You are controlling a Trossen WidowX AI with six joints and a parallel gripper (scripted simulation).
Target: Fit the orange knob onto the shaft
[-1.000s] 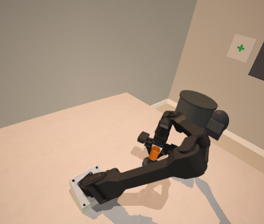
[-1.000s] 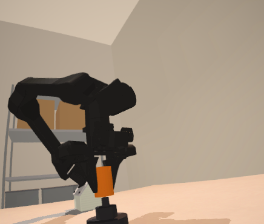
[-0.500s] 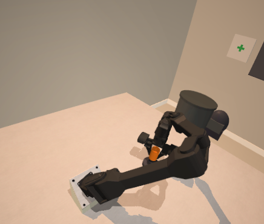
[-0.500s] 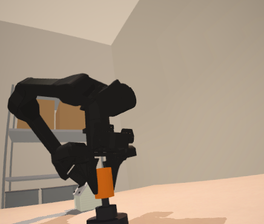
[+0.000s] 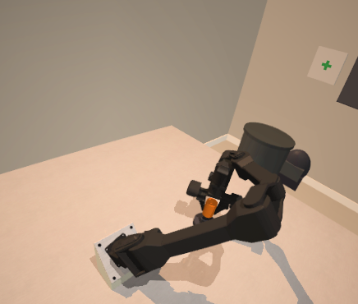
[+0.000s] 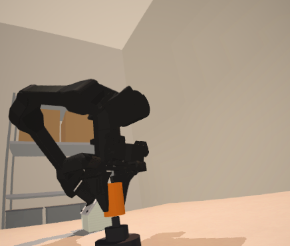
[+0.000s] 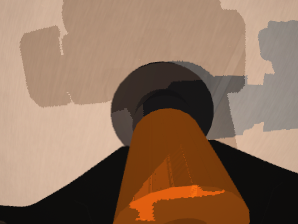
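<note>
Now: the orange knob 2 cm above my gripper tip. From my gripper tip the other things lie so: dark pedestal: 4 cm below.
</note>
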